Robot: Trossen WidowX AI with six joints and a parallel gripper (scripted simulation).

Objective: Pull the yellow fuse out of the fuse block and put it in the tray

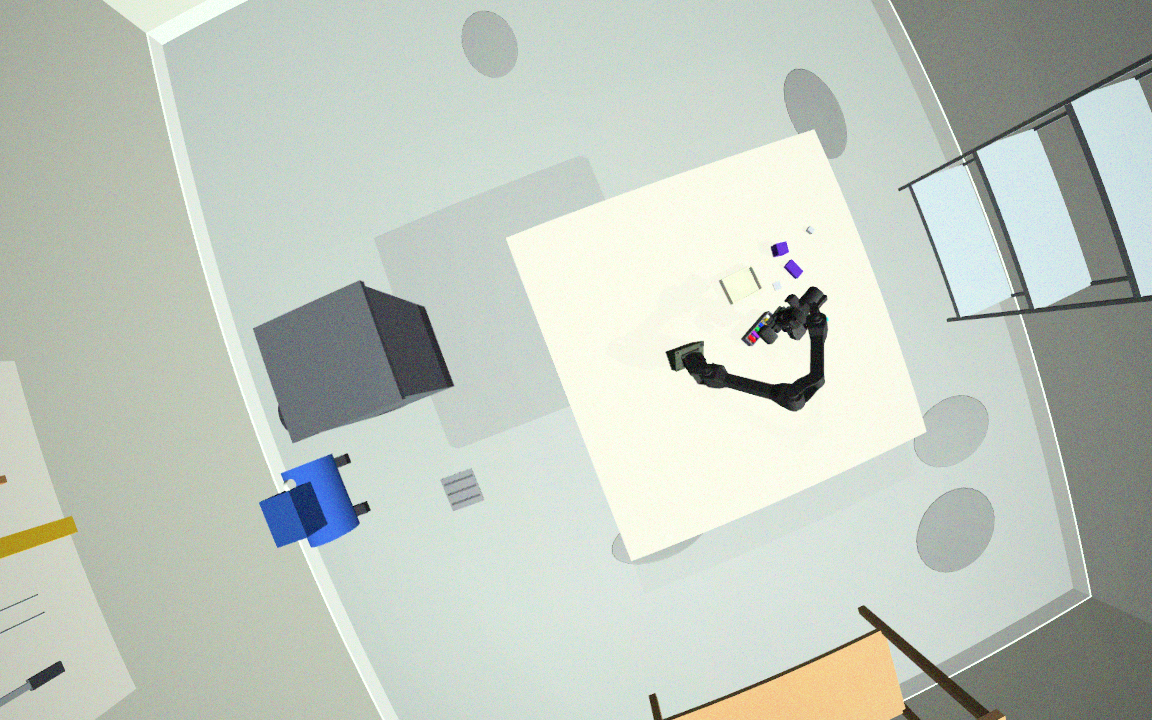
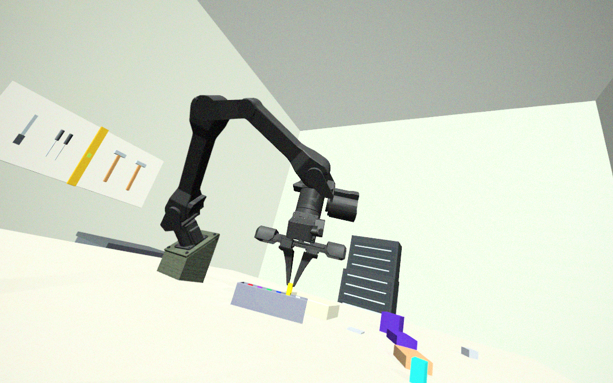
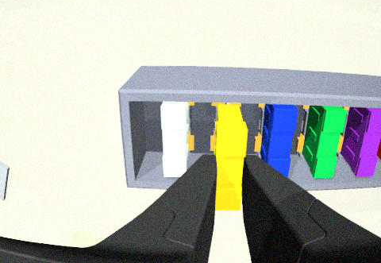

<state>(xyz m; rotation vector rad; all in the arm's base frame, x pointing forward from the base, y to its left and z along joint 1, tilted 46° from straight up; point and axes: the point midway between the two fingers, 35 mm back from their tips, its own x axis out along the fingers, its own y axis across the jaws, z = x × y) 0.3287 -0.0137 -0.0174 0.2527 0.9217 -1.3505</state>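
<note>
The white fuse lies 30 mm below my gripper tip, 20 mm ahead of it and 10 mm to the left of it. Also, from my gripper tip: cream tray: 160 mm to the left, 50 mm below, 20 mm behind; yellow fuse: 10 mm below; blue fuse: 30 mm below, 20 mm behind, 10 mm to the right.
</note>
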